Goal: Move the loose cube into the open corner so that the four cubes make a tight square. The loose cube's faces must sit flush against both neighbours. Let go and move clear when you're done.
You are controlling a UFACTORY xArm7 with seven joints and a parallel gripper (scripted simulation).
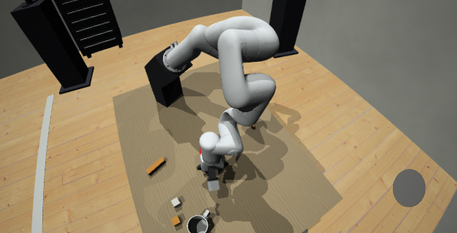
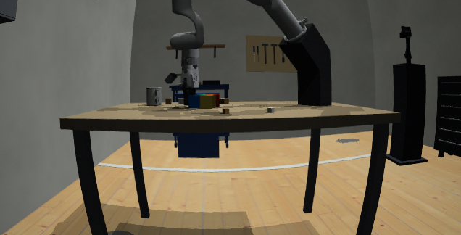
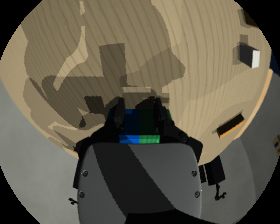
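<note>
Right now the green cube is 5 cm behind my hand and 2 cm to the right of it. The rest, counted from my hand: yellow cube 9 cm behind, 4 cm to the left; then red cube 10 cm behind, 1 cm to the right; then small orange cube 16 cm ahead, 22 cm to the right, 1 cm below.
</note>
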